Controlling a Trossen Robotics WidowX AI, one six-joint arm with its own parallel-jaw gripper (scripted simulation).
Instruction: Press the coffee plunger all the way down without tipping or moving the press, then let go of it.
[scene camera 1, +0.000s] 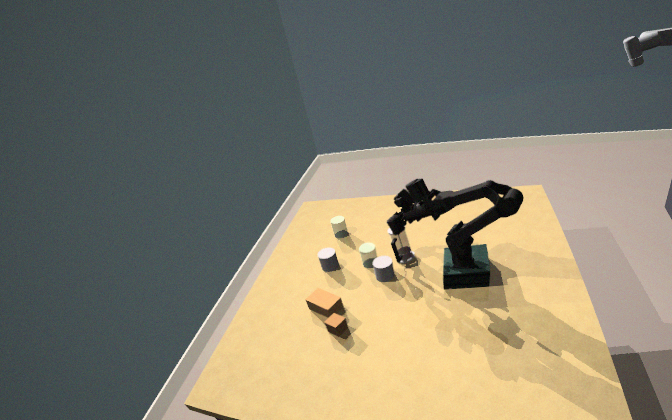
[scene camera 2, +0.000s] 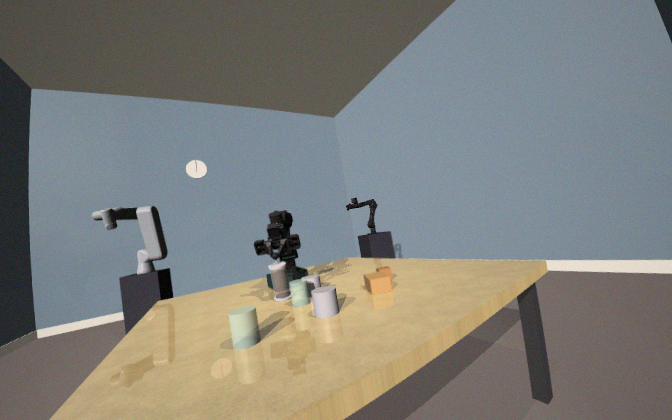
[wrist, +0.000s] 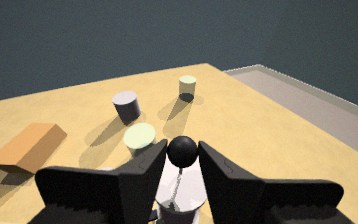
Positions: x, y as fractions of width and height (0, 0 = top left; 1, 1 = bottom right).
my gripper: scene camera 1 0.58, 0.52; scene camera 2 0.41, 0.61; wrist 0.51, 0.64
